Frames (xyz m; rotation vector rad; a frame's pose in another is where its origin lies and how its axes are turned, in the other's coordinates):
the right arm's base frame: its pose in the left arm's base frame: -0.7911 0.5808 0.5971 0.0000 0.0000 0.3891
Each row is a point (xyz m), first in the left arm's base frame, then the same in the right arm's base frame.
Working: the left arm's base frame: its pose in the right arm's base frame: 0.5116 -0.8375 -0.5971 0.0000 0.0000 -0.3891

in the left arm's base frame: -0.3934 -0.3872 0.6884
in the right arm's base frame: 0.0008 -1.0465 0.0913
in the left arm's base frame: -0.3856 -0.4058 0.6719
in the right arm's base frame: 0.0009 -1.0667 0.0748
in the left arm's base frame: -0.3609 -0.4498 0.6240
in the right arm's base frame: 0.0071 -1.1168 0.0269
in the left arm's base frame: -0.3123 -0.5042 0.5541
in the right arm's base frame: 0.0314 -1.1855 -0.0430
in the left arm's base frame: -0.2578 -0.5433 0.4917
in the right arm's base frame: 0.0670 -1.2424 -0.1054
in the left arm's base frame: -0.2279 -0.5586 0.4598
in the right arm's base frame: 0.0889 -1.2679 -0.1373
